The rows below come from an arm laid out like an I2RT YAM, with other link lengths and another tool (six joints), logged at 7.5 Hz.
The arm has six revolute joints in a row. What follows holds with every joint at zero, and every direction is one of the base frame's. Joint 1 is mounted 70.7 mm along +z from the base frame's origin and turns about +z. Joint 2 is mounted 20.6 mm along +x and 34.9 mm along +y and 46.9 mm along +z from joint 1 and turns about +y. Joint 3 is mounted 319.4 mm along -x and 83.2 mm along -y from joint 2 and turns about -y. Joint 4 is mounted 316.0 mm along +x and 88.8 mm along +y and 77.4 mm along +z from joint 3 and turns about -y. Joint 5 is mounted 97.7 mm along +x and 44.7 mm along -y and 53.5 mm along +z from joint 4 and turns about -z. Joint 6 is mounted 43.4 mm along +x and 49.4 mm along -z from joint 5 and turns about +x. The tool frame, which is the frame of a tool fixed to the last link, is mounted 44.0 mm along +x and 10.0 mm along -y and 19.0 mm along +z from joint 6; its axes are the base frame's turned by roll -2.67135, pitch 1.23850 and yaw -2.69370 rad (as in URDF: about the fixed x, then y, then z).
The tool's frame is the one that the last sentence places.
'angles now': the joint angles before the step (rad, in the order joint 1, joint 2, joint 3, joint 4, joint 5, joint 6). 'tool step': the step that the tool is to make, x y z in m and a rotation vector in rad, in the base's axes. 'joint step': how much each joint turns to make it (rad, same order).
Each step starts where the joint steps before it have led.
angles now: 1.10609 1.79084 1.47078 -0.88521 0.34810 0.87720
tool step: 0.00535 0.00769 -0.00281 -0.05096 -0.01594 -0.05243
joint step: 0.00571 0.06255 0.07284 -0.06560 0.05417 0.04577
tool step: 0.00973 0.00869 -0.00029 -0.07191 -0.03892 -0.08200
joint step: 0.00269 0.08814 0.11370 -0.10340 0.08698 0.07060
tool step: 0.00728 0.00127 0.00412 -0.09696 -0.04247 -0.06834
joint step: 0.00000 0.07551 0.11139 -0.13543 0.09193 0.06103
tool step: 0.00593 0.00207 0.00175 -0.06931 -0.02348 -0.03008
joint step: -0.00230 0.05684 0.08085 -0.09153 0.05417 0.02745
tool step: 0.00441 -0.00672 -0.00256 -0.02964 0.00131 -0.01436
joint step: -0.01220 0.00460 -0.00264 -0.02100 0.01221 0.00192
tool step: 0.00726 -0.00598 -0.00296 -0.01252 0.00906 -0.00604
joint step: -0.01832 -0.00001 -0.00839 0.00229 -0.00267 -0.01527
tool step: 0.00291 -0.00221 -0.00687 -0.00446 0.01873 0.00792
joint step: -0.00877 -0.00077 -0.01909 0.01754 -0.01489 -0.02020
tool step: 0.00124 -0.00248 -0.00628 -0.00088 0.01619 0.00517
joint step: -0.00611 -0.00420 -0.02252 0.01757 -0.01411 -0.01337
